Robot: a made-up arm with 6 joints.
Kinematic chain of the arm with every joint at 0, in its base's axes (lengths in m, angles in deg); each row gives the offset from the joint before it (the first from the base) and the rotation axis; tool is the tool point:
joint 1: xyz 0 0 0.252 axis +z
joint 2: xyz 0 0 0 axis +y
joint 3: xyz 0 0 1.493 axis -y
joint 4: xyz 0 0 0 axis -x
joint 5: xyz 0.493 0 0 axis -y
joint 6: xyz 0 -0.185 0 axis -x
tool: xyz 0 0 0
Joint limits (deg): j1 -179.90..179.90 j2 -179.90..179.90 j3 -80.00..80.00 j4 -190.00..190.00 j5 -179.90..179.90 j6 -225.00..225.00
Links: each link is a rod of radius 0.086 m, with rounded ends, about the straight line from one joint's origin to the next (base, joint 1, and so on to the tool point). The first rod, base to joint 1, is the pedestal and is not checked.
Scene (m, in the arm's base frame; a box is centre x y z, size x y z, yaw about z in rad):
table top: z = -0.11
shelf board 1: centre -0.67 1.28 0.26 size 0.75 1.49 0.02 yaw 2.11
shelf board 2: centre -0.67 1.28 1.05 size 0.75 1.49 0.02 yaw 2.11
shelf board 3: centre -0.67 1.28 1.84 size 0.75 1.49 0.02 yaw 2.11
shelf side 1: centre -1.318 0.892 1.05 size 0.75 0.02 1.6 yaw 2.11
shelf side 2: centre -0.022 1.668 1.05 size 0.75 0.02 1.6 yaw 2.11
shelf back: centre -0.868 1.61 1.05 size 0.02 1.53 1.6 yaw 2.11
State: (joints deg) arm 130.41 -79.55 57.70 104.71 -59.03 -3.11
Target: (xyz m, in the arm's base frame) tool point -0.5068 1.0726 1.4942
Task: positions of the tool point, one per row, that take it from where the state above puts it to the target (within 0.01 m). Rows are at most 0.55 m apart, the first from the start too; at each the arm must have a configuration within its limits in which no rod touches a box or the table.
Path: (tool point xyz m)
1: 1.0408 -1.4023 1.2152
2: 0.7912 -1.1766 1.6242
3: 0.5093 -0.8560 1.9229
4: 0.2247 -0.4681 2.0912
5: -0.0362 -0.0456 2.1220
6: -0.2525 0.3744 2.0201
7: -0.4111 0.7573 1.8023
8: -0.5068 1.0726 1.4942

